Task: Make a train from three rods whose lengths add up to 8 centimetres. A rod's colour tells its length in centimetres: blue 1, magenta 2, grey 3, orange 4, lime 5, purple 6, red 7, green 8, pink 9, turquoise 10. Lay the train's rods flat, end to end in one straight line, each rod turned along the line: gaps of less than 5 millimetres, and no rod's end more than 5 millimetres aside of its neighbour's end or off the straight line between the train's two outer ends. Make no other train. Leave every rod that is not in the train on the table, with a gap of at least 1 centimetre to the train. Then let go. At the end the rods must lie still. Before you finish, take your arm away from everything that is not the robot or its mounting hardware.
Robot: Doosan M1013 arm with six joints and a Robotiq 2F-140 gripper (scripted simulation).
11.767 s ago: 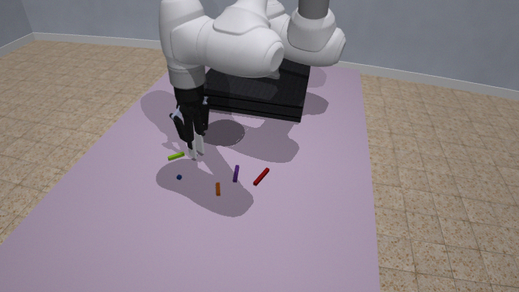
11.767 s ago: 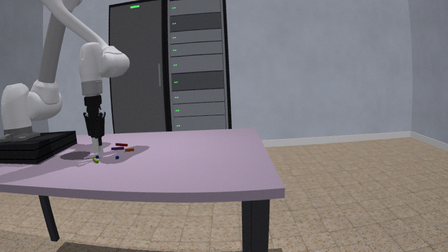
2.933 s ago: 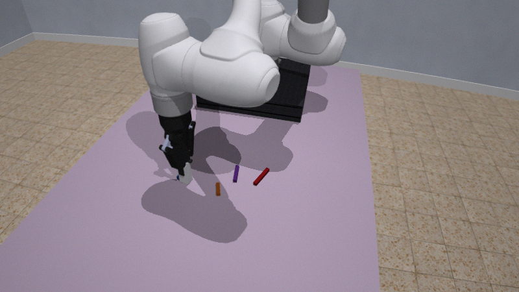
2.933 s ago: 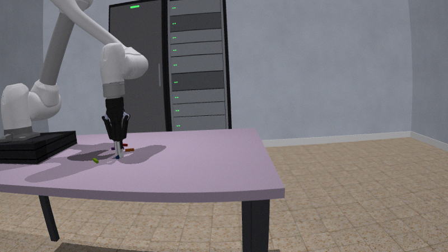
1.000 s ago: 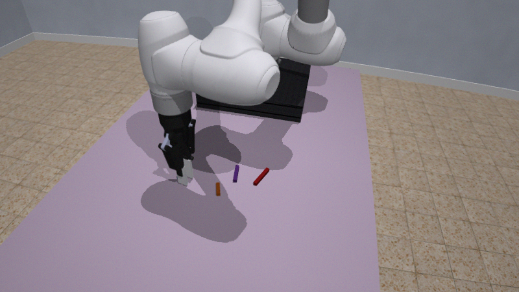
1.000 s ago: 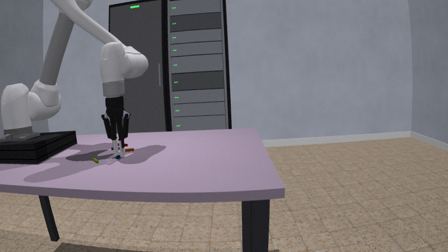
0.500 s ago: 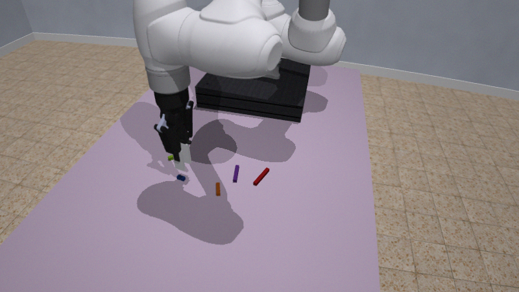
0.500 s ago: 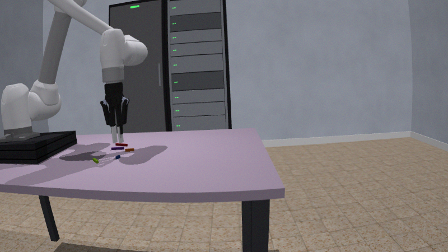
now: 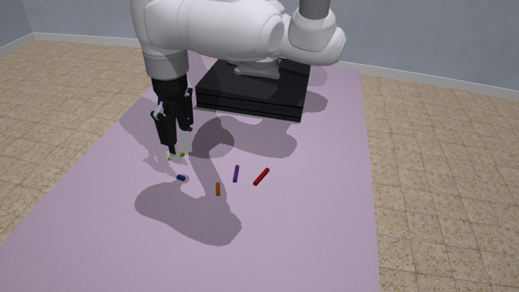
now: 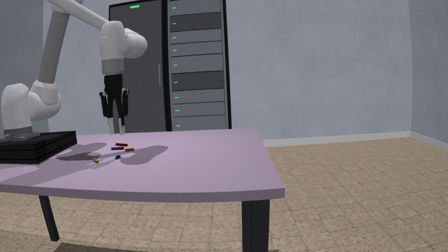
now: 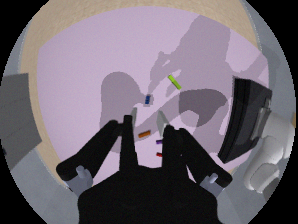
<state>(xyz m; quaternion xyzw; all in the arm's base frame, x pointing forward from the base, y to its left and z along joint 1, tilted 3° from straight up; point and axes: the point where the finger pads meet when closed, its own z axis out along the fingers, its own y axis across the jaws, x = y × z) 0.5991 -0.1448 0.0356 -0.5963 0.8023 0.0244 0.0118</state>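
The purple rod lies 13 cm to the left of my hand, 12 cm below it and 4 cm behind it. Round my hand: orange rod 12 cm below, 10 cm to the left, 2 cm ahead; then lime rod 12 cm below, 9 cm behind, 6 cm to the right; then red rod 21 cm to the left, 12 cm below, 4 cm behind.
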